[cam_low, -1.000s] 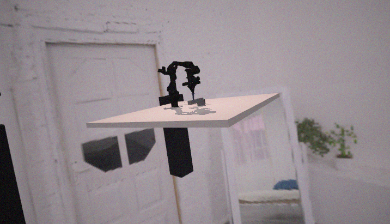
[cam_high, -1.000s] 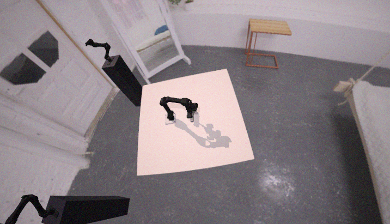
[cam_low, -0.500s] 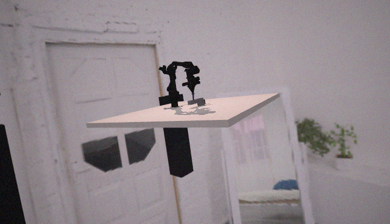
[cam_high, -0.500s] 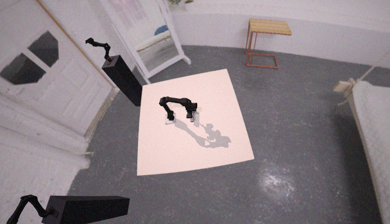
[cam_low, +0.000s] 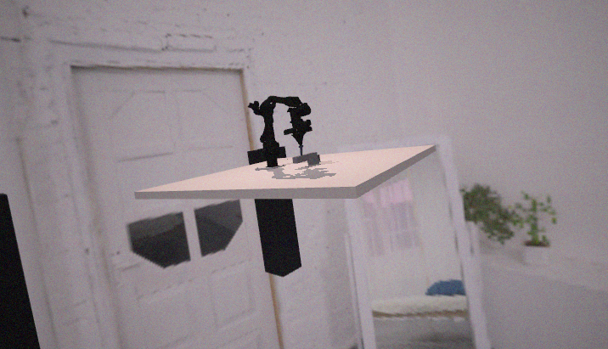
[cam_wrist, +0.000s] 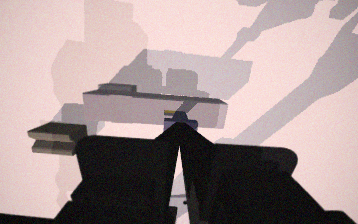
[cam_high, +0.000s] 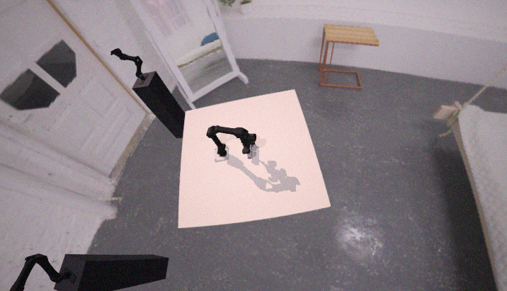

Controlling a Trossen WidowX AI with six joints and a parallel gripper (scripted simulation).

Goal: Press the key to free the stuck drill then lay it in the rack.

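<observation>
Now: gripper tip 3 cm above the blue key. Also, from my gripper tip: drill (7 cm below, 5 cm to the left, 1 cm behind); then grey stepped rack (20 cm to the left, 10 cm below, 9 cm behind).
</observation>
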